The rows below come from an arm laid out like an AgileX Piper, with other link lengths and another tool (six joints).
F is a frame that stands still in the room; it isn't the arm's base.
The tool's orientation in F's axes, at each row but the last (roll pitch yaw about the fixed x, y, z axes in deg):
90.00 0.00 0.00
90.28 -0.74 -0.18
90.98 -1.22 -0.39
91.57 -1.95 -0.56
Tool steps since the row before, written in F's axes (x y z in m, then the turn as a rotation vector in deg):
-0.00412 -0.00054 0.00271 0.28 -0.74 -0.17
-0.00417 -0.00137 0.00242 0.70 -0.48 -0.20
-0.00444 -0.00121 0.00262 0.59 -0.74 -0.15
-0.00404 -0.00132 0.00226 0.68 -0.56 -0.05
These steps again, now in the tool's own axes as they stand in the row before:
-0.00412 0.00271 0.00054 0.28 -0.17 0.74
-0.00413 0.00248 0.00137 0.70 -0.21 0.48
-0.00437 0.00273 0.00119 0.59 -0.15 0.74
-0.00395 0.00243 0.00129 0.68 -0.06 0.56

